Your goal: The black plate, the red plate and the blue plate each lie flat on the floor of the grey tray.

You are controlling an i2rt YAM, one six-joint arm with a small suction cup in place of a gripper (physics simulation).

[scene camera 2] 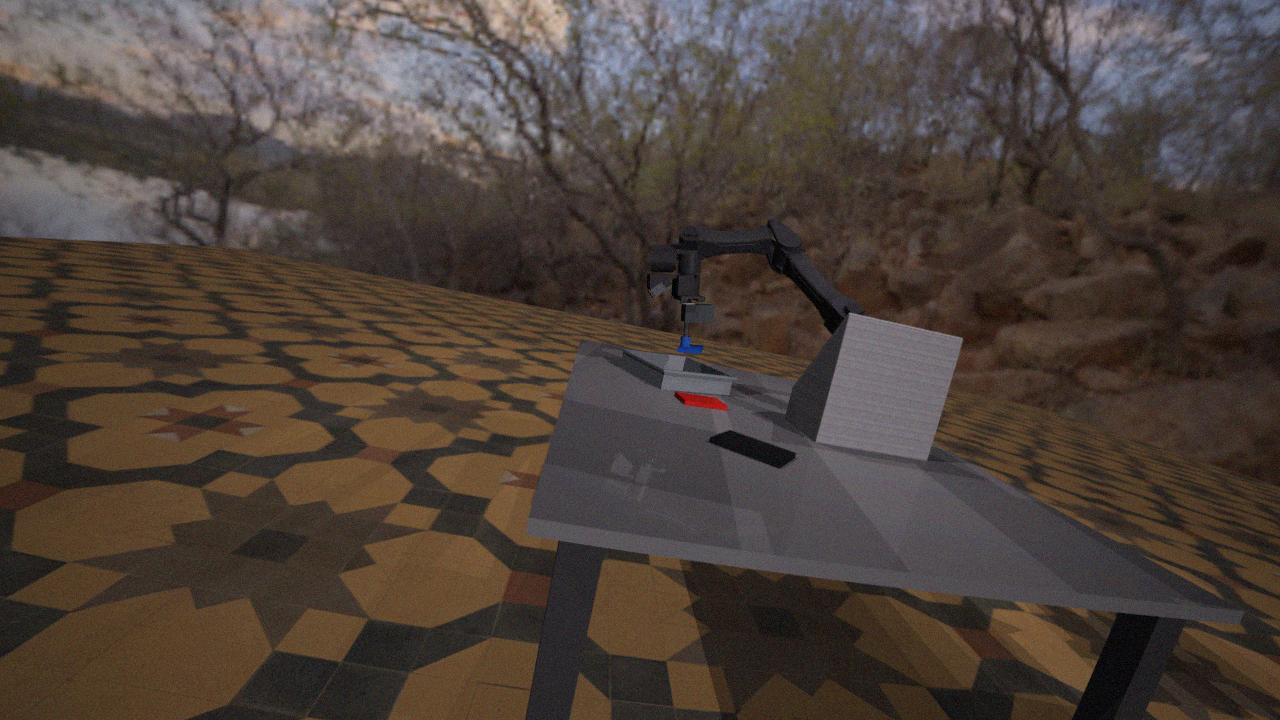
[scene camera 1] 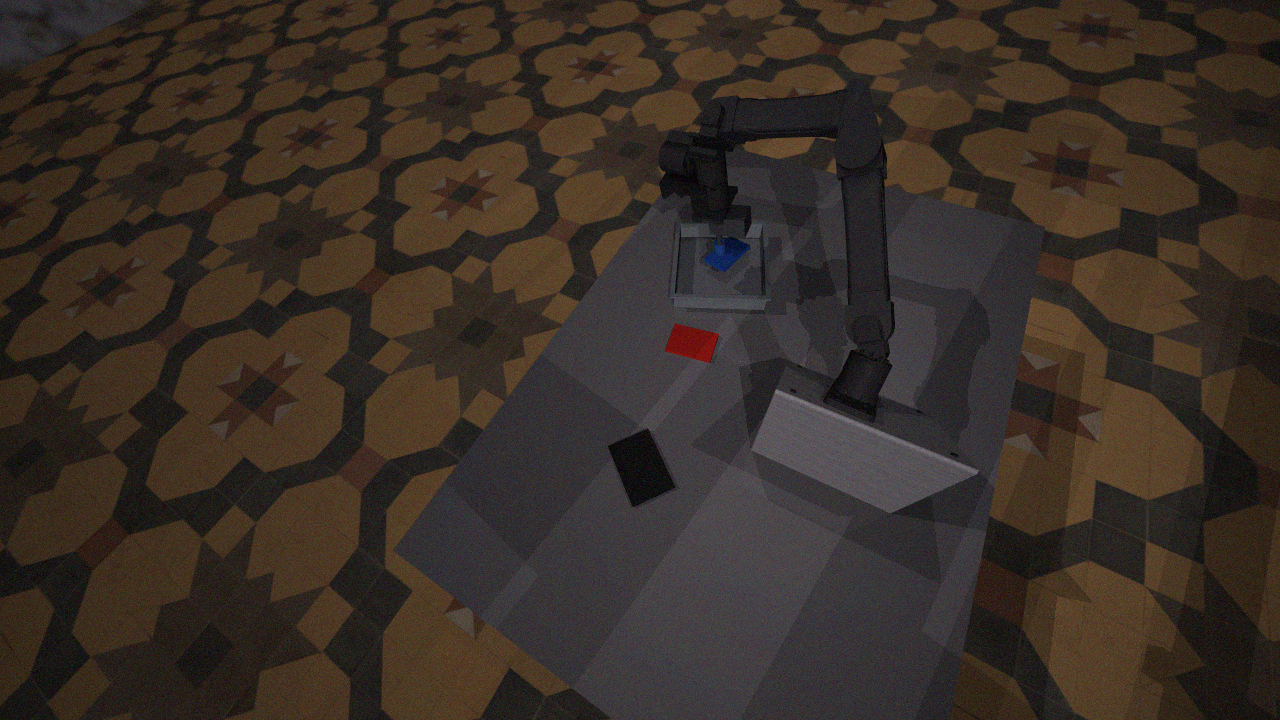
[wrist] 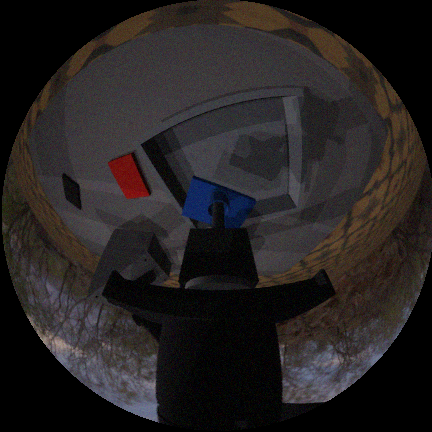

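Pixels of known places: hand at its tool point: (scene camera 2: 684,350) (scene camera 1: 721,254) (wrist: 217,194); arm's base at its link origin: (scene camera 2: 866,361) (scene camera 1: 851,399).
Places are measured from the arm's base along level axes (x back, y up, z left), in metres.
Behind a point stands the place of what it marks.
The blue plate (scene camera 1: 727,257) {y -0.073, x -0.338, z -0.242 m} (scene camera 2: 691,349) {y -0.076, x -0.350, z -0.213 m} (wrist: 199,199) {y -0.077, x -0.357, z -0.233 m} hangs roughly level from my suction cup (scene camera 1: 719,246) (scene camera 2: 685,341) (wrist: 218,204) {y -0.087, x -0.360, z -0.256 m}, which is shut on it. In scene camera 2 it is above the grey tray (scene camera 1: 721,302) {y -0.151, x -0.315, z -0.180 m} (scene camera 2: 696,384) {y -0.155, x -0.324, z -0.175 m} (wrist: 294,150) {y -0.149, x -0.432, z -0.375 m}, apart from the tray's walls. The red plate (scene camera 1: 691,342) {y -0.165, x -0.325, z -0.059 m} (scene camera 2: 701,401) {y -0.165, x -0.329, z -0.034 m} (wrist: 129,176) {y -0.165, x -0.332, z -0.069 m} lies flat on the table, outside the tray and close to its near wall. The black plate (scene camera 1: 641,467) {y -0.166, x -0.269, z 0.238 m} (scene camera 2: 751,448) {y -0.166, x -0.282, z 0.259 m} (wrist: 71,191) {y -0.166, x -0.280, z 0.219 m} lies flat on the table, farther from the tray than the red plate.
The arm's base is on a light, brushed block (scene camera 1: 850,452) {y 0.001, x 0.029, z 0.085 m} (scene camera 2: 886,386) {y -0.036, x 0.013, z 0.086 m} on the table (scene camera 1: 716,582) {y -0.175, x -0.053, z 0.337 m} (scene camera 2: 662,510) {y -0.176, x -0.451, z 0.542 m}, to the right of the plates in scene camera 1. The arm reaches from it over the table to the tray. Dark shadows fall across the table beside the tray.
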